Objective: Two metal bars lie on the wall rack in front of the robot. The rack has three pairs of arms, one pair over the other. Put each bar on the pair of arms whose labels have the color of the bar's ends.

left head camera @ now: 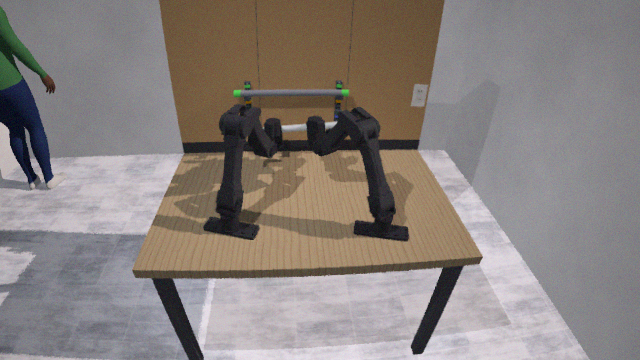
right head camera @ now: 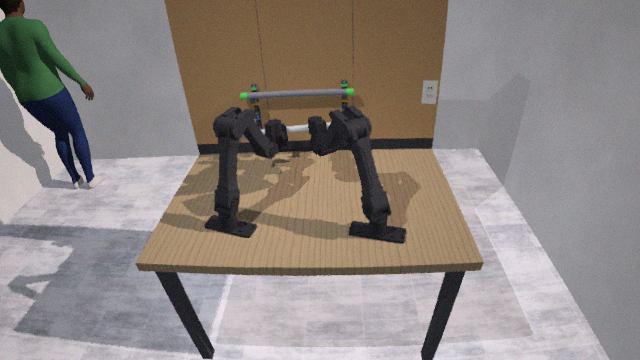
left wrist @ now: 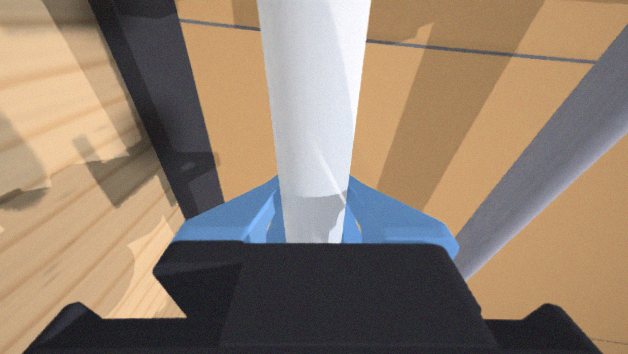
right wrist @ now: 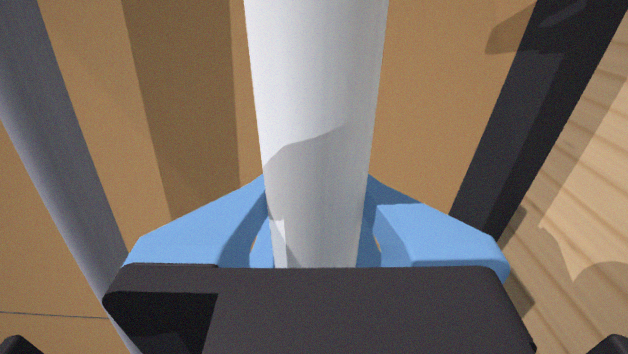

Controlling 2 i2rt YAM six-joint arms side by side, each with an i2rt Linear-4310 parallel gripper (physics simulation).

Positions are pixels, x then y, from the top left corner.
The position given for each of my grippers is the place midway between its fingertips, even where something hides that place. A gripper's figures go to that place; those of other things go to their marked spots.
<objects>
My left gripper [left wrist: 313, 177] is 0.13 m from the lens. A white bar [left wrist: 313, 63]: 0.06 m from the lens.
</objects>
